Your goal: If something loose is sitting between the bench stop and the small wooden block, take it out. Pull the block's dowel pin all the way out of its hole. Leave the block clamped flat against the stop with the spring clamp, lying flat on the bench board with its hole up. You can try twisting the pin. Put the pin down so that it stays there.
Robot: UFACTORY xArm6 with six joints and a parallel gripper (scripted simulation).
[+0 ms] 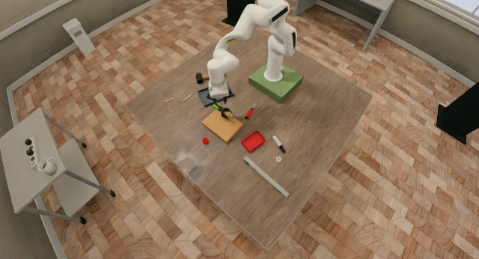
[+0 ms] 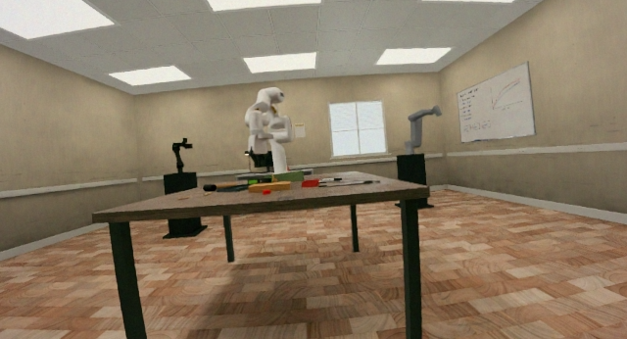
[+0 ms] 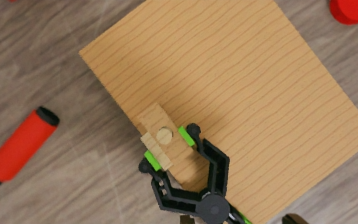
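Now: hand 80 mm above the dowel pin and 60 mm to the right of it. From my hand the other things lie so: dark tray (150 mm to the right, 130 mm below, 100 mm behind); tan bench board (120 mm below, 60 mm to the left, 60 mm ahead); small wooden block (100 mm below, 60 mm to the left).
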